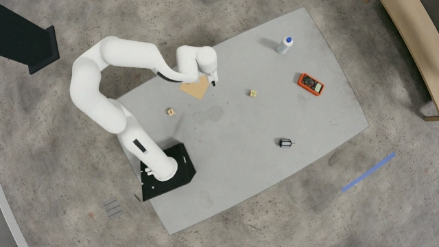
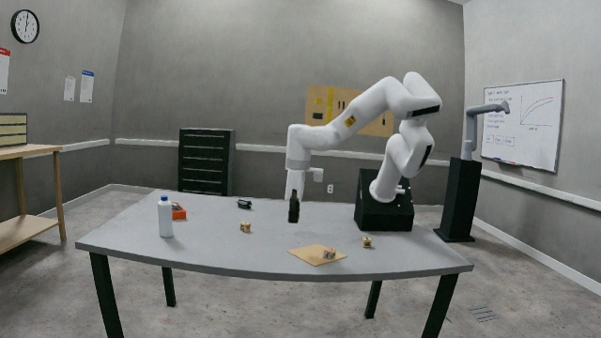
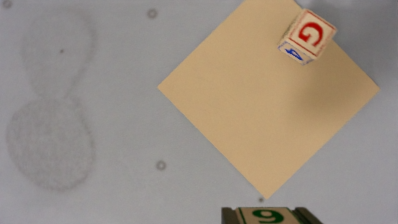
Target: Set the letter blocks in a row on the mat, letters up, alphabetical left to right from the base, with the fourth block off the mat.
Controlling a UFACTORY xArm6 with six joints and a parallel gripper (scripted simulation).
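The tan mat is 12 cm below my hand, 9 cm behind it and 3 cm to the left of it. Round my hand: white bottle 45 cm ahead, 5 cm below, 4 cm to the left; then orange multimeter 53 cm ahead, 21 cm to the right, 10 cm below; then small black object 47 cm to the right, 27 cm ahead, 10 cm below.
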